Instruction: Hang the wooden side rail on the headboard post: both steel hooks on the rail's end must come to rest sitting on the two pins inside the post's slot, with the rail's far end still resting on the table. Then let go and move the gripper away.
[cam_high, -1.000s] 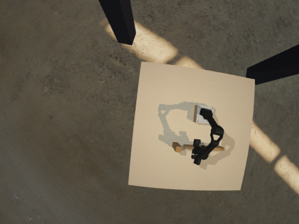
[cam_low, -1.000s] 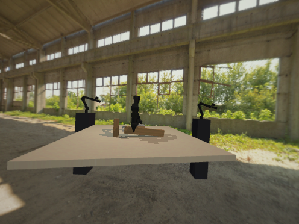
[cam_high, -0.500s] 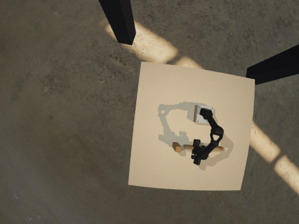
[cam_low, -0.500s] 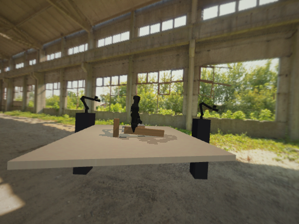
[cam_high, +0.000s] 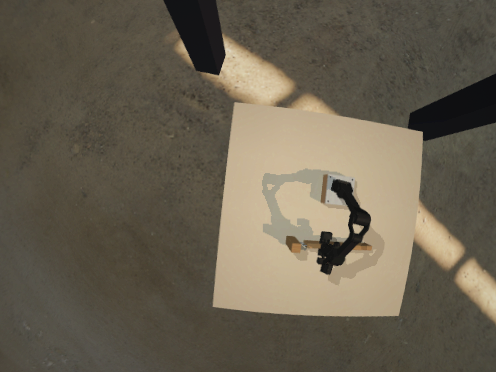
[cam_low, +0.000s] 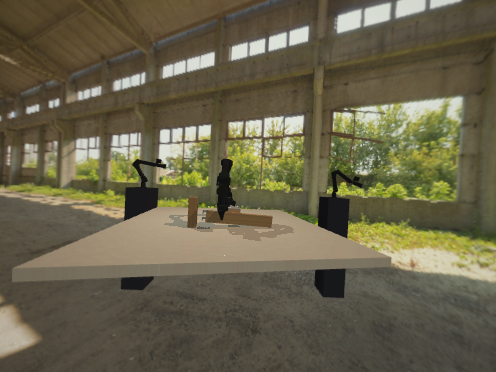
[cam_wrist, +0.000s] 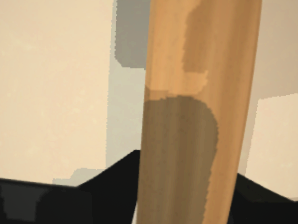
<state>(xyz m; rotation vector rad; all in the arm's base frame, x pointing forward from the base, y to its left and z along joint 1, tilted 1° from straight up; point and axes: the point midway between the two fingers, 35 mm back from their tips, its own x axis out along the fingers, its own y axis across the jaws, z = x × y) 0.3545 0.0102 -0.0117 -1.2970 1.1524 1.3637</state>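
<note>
Now: the headboard post 30 mm ahead of my gripper tip, 170 mm to the right of it and 40 mm above it.
</note>
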